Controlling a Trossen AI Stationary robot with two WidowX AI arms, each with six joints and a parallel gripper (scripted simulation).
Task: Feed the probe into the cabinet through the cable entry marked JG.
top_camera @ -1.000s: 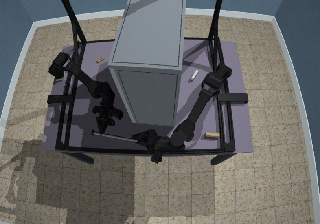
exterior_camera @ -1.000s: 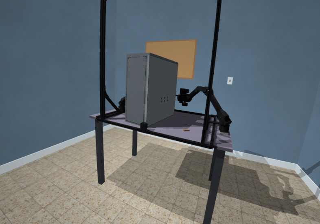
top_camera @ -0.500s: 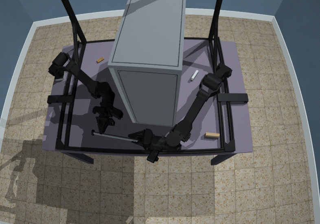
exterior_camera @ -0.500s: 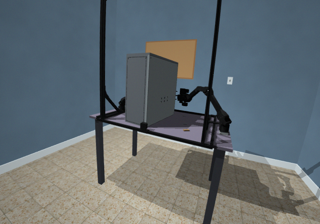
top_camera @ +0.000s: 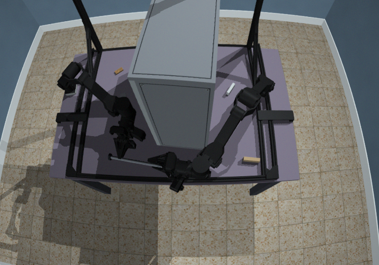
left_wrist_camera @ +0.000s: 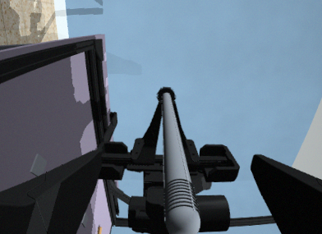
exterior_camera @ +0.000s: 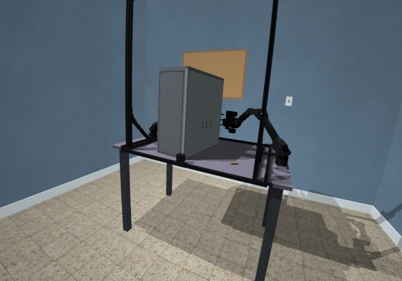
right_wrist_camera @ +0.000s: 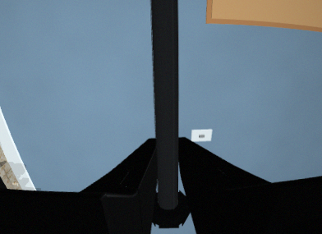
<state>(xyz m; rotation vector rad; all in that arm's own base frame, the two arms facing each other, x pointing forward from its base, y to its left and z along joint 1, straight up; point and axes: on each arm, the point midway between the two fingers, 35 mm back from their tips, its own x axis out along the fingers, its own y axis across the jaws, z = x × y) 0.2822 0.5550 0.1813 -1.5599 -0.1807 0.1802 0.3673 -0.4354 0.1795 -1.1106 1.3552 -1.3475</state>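
Right now the probe is 1 cm behind my left hand and 9 cm to the right of it. The rest, counted from my left hand: wooden block: 8 cm behind, 38 cm to the left, 19 cm below; white block: 44 cm behind, 29 cm to the left, 19 cm below; JG mark: 30 cm behind, 2 cm to the right, 3 cm below.
My right gripper is now 6 cm to the right of the probe and 4 cm short of it. Also, from my right hand: wooden block (53 cm to the left, 19 cm below, 3 cm behind); then white block (44 cm to the left, 39 cm behind, 19 cm below); then JG mark (26 cm behind, 13 cm to the left, 2 cm below).
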